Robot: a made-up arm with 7 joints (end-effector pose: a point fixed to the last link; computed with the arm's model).
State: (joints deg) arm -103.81 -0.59 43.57 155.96 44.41 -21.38 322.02
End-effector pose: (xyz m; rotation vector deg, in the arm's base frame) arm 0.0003 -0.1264 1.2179 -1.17 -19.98 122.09
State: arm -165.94 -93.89 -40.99 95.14 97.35 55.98 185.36
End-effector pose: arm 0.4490 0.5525 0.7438 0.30 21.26 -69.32
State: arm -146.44 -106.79 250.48 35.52 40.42 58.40 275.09
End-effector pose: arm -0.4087 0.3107 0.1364 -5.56 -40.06 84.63
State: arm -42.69 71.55 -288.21 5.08 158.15 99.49 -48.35
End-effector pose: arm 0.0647 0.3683 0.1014 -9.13 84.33 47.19
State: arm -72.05 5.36 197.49 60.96 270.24 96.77 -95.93
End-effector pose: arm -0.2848 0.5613 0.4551 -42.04 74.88 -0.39
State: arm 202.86 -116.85 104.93 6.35 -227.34 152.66 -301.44
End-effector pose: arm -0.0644 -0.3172 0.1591 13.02 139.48 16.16
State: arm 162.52 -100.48 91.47 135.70 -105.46 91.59 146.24
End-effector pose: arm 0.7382 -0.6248 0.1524 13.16 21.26 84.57
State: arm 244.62 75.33 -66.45 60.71 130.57 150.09 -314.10
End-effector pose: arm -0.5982 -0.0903 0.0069 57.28 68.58 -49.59
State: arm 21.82 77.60 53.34 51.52 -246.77 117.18 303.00
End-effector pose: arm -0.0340 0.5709 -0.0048 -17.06 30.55 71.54
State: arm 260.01 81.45 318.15 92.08 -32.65 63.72 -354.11
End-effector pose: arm -0.5681 -0.4298 -0.1920 -80.54 103.15 113.59
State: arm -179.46 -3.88 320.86 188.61 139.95 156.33 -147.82
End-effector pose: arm 0.1894 -0.1911 1.0295 136.23 97.04 -21.93
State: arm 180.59 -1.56 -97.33 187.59 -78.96 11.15 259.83
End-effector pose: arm -0.0442 -0.1633 1.2122 14.08 4.68 84.34
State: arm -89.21 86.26 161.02 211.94 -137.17 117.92 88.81
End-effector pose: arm -0.0560 -0.7468 -0.1465 10.51 137.31 67.28
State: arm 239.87 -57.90 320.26 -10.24 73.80 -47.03 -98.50
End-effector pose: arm -0.2300 -0.0967 0.1207 34.73 -130.73 -11.14
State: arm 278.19 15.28 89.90 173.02 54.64 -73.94 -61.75
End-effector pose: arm -0.0299 -0.3212 1.0530 -36.50 -108.62 129.31
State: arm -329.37 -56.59 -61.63 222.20 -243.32 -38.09 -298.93
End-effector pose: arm -0.8025 -0.1282 0.4051 62.22 -74.08 -16.10
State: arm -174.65 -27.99 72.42 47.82 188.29 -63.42 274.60
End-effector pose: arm -0.0630 -0.4372 0.2947 -34.23 -157.22 -9.93
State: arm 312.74 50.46 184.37 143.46 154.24 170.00 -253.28
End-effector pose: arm 0.3351 -0.4361 0.8998 5.70 -175.84 -4.30
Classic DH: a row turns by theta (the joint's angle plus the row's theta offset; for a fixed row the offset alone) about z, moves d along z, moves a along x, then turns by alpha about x. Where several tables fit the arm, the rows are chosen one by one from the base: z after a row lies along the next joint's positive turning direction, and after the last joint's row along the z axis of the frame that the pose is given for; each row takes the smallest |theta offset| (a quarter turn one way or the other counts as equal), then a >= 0, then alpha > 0; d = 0 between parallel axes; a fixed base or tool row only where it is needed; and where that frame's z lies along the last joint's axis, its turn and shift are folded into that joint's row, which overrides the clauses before.
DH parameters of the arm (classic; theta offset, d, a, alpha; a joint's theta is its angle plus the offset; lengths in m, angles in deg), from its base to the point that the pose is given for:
joint 1: 0 0.236 0 -90
joint 2: 0 0 0 90
joint 3: 0 0.347 0.048 90
joint 4: 0 0 0.124 90
joint 5: 0 0.548 0 90
joint 6: 0 0 0.071 -90
joint 7: 0 0.091 0 0

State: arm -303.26 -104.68 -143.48 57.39 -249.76 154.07 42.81
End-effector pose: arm 0.2809 -0.3143 -0.1921 38.60 -35.88 8.18
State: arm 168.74 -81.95 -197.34 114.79 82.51 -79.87 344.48
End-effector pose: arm 0.6682 -0.3649 -0.0540 52.70 -69.52 84.45
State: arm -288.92 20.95 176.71 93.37 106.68 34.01 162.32
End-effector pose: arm -0.1989 -0.4323 0.9607 57.68 16.98 -1.95
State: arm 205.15 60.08 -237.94 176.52 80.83 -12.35 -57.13
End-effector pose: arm -0.8107 -0.3832 0.6344 -81.95 -58.90 144.31
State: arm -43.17 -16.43 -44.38 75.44 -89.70 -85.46 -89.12
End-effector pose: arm 0.0347 -0.4638 0.6975 3.75 78.46 2.91
